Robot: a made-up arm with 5 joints. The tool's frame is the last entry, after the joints.
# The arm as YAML. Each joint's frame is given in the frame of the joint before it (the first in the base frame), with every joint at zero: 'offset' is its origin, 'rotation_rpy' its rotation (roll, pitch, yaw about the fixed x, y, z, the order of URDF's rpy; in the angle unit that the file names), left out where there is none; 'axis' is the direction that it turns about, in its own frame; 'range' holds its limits. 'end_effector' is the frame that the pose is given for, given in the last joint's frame.
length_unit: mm
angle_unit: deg
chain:
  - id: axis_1
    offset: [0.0, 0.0, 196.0]
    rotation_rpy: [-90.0, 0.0, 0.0]
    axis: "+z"
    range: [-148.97, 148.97]
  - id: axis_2
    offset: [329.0, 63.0, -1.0]
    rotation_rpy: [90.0, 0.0, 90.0]
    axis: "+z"
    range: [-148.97, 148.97]
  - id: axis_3
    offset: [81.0, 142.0, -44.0]
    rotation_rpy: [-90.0, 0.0, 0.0]
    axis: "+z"
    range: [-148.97, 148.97]
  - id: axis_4
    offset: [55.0, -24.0, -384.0]
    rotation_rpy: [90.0, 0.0, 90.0]
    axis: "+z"
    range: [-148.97, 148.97]
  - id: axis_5
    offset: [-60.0, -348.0, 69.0]
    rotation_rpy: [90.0, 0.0, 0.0]
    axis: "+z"
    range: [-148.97, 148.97]
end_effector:
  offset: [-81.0, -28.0, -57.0]
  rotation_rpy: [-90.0, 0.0, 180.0]
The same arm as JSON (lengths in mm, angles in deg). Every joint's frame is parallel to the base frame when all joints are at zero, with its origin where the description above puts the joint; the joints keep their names.
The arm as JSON. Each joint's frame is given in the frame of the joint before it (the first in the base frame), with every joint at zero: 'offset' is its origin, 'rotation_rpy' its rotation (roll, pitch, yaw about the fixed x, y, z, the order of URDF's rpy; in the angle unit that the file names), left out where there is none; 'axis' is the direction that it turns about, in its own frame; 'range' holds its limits. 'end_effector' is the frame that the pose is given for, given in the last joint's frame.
{"length_unit": "mm", "angle_unit": "deg", "chain": [
  {"id": "axis_1", "offset": [0.0, 0.0, 196.0], "axis": "+y", "range": [-148.97, 148.97]},
  {"id": "axis_2", "offset": [329.0, -1.0, -63.0], "axis": "+x", "range": [-148.97, 148.97]},
  {"id": "axis_3", "offset": [-44.0, 142.0, -81.0], "axis": "+y", "range": [-148.97, 148.97]},
  {"id": "axis_4", "offset": [24.0, -384.0, -55.0], "axis": "-z", "range": [-148.97, 148.97]},
  {"id": "axis_5", "offset": [60.0, -348.0, -69.0], "axis": "-y", "range": [-148.97, 148.97]}
], "end_effector": {"offset": [81.0, 57.0, 28.0]}}

